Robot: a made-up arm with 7 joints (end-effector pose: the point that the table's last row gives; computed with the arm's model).
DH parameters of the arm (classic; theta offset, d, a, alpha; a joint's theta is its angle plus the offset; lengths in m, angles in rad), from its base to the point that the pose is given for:
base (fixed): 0 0.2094 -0.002 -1.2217
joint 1: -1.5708 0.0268 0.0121 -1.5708
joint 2: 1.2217 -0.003 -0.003 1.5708
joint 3: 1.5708 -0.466 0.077 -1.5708
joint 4: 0 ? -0.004 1.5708
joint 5: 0 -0.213 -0.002 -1.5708
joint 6: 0 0 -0.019 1.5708
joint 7: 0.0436 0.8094 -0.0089 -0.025
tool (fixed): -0.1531 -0.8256 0 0
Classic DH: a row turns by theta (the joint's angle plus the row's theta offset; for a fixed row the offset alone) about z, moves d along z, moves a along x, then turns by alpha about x.
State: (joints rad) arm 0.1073 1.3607 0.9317 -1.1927 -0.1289 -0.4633 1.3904
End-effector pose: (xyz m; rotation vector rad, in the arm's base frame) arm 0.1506 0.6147 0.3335 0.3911 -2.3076 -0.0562
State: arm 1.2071 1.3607 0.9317 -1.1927 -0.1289 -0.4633 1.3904
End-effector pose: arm -0.0162 0.6437 0.2538 0.6102 -1.1987 -0.0535
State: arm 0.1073 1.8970 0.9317 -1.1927 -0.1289 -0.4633 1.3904
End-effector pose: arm 0.1844 0.4718 0.6154 0.5888 -2.2603 -0.7077
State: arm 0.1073 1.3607 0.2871 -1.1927 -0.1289 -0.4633 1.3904
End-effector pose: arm 0.2457 0.5879 0.1800 0.1656 -1.7046 -0.1763
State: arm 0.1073 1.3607 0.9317 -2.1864 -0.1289 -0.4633 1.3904
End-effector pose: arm 0.1459 0.3998 0.3594 -0.0322 -2.3448 -1.2514
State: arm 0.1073 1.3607 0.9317 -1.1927 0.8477 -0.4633 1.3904
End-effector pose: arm 0.1468 0.6084 0.3430 -0.6341 -2.7235 0.4742
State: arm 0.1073 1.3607 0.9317 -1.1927 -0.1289 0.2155 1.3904
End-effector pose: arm 0.1474 0.6244 0.3305 0.6827 -2.0854 0.7164
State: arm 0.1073 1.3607 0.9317 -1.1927 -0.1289 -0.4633 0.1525
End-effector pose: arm 0.1559 0.6386 0.3246 1.7136 -1.6957 -0.6415
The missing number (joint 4, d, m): 0.021
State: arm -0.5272 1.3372 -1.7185 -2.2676 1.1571 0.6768 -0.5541
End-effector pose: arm 0.1312 0.2942 -0.0528 -0.6469 0.0188 -1.6192
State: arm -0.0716 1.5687 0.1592 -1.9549 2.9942 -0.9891 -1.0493
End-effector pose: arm 0.3013 0.3766 0.3245 0.1216 -1.9523 0.7012
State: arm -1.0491 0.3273 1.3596 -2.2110 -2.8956 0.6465 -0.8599
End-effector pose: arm 0.2681 0.2798 0.1513 1.3569 1.6189 0.6071
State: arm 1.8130 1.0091 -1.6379 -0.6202 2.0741 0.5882 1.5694
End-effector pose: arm -0.6128 0.1879 0.4391 2.2709 1.5688 1.4000
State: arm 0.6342 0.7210 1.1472 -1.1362 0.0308 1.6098 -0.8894
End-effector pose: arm -0.1942 0.5358 -0.0119 0.3058 0.7473 0.3451
